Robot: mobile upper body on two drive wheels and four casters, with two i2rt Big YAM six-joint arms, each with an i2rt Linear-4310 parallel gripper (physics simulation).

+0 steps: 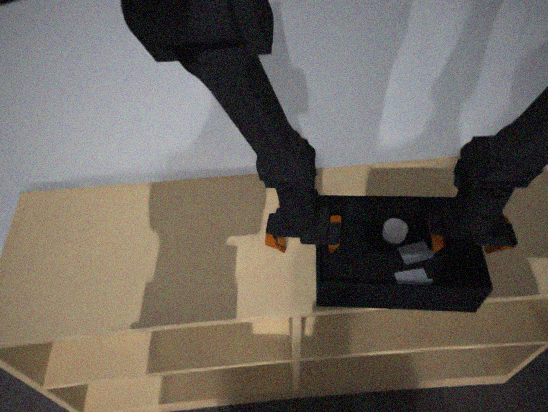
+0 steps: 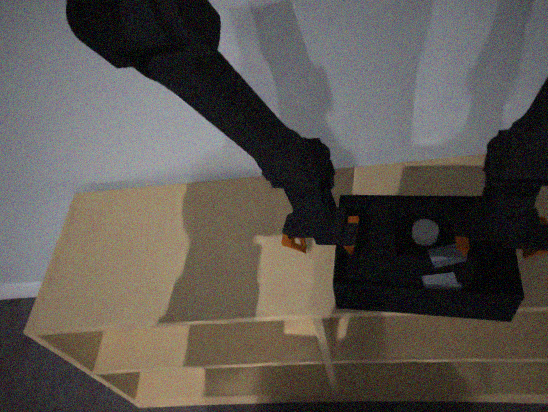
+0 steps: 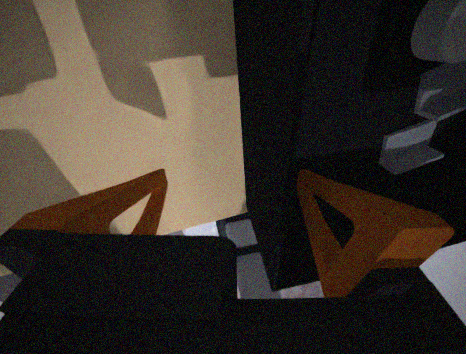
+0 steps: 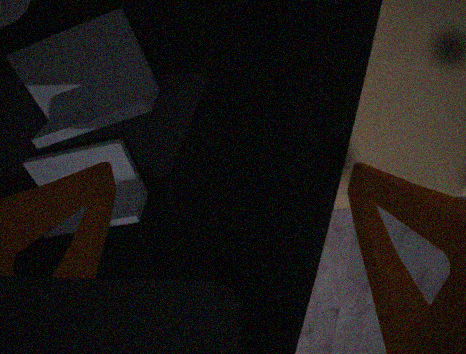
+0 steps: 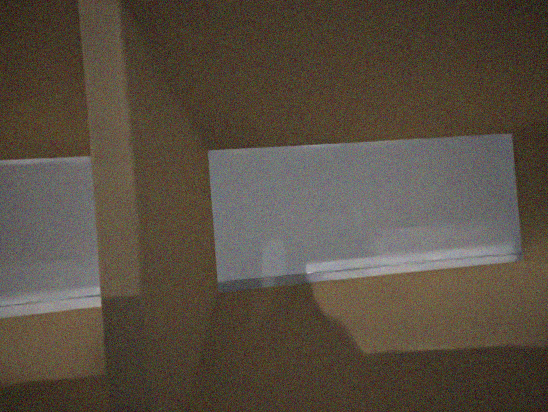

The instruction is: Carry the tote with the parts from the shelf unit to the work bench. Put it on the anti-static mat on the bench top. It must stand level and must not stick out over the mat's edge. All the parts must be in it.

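Places are measured from the left arm's base along level axes (x ahead, y left, z up), in millimetres.
Where they show: left gripper, fingertip midpoint: (image 1: 308,250) (image 2: 328,251) (image 3: 232,176); right gripper, fingertip midpoint: (image 1: 459,250) (image 2: 492,254) (image 4: 232,176).
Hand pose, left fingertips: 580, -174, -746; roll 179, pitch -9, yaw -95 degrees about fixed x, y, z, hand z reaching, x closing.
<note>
After its pixels a point has its place, as x, y, z.
The black tote (image 1: 395,296) @[486, -335, -745] (image 2: 425,305) @[486, -351, -760] (image 3: 272,100) @[636, -192, -720] (image 4: 260,125) @[581, -483, -797] stands on the top board of the wooden shelf unit (image 1: 95,240) @[627, 289, -800] (image 2: 125,240) @[621, 307, -800] (image 5: 111,150) @[469, -154, -1161], near its front edge. In it lie a round grey part (image 1: 395,230) @[651, -358, -773] (image 2: 425,232) @[649, -359, -773] (image 3: 442,35) @[651, -336, -773], an angled grey part (image 1: 416,253) @[607, -399, -792] (image 2: 446,257) @[593, -394, -771] (image 4: 90,65) @[615, -402, -792] and another angled part (image 1: 412,276) @[553, -384, -792] (image 2: 441,280) @[554, -385, -792] (image 3: 407,145) @[545, -383, -792] (image 4: 129,195) @[538, -407, -791]. My left gripper (image 1: 306,245) @[580, -174, -746] (image 2: 322,246) @[580, -174, -746] (image 3: 232,176) @[580, -174, -746] is open at the tote's left wall. My right gripper (image 1: 468,245) @[587, -467, -744] (image 2: 498,247) @[587, -467, -744] (image 4: 232,176) @[587, -467, -744] is open at its right wall. Fingertip height is unclear. The bench and mat do not show.
A pale wall (image 1: 115,100) @[831, 227, -581] (image 2: 125,125) @[823, 300, -630] rises behind the shelf unit. Open compartments lie below the top board, with an upright divider (image 1: 296,340) @[469, -153, -943] (image 2: 324,340) @[469, -158, -933] between them. Dark floor (image 2: 20,360) @[506, 921, -1410] shows beside the unit.
</note>
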